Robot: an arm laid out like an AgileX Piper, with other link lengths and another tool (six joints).
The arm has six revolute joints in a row. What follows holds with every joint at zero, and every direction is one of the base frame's.
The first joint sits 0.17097 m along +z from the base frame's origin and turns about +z.
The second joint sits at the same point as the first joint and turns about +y.
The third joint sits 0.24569 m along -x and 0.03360 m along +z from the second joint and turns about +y.
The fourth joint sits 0.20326 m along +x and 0.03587 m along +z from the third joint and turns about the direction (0.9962, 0, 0.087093).
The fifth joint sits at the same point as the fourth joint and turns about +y.
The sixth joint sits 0.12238 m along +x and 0.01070 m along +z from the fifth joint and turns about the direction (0.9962, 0, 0.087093).
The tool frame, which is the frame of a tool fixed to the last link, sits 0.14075 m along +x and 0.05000 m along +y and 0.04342 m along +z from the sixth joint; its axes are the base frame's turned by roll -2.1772, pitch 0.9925 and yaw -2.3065 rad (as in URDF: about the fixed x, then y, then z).
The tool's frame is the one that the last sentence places.
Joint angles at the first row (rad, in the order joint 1, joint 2, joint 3, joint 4, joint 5, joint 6):
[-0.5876, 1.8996, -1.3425, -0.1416, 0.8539, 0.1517]
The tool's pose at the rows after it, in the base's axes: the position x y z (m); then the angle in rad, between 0 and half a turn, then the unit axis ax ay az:
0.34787, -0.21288, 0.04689, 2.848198, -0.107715, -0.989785, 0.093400
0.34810, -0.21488, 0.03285, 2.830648, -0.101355, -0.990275, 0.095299
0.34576, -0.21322, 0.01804, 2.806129, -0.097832, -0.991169, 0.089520
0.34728, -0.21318, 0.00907, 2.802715, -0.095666, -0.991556, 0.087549
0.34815, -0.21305, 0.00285, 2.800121, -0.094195, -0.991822, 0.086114
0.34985, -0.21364, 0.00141, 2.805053, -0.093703, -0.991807, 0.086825
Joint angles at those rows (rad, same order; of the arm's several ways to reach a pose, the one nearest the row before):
[-0.5876, 1.9472, -1.3444, -0.1705, 0.8140, 0.1502]
[-0.5876, 1.9889, -1.3478, -0.1847, 0.7910, 0.1496]
[-0.5876, 2.0277, -1.3477, -0.1868, 0.7799, 0.1496]
[-0.5876, 2.0543, -1.3477, -0.1868, 0.7583, 0.1496]
[-0.5876, 2.0726, -1.3477, -0.1868, 0.7438, 0.1496]
[-0.5876, 2.0783, -1.3477, -0.1868, 0.7330, 0.1496]

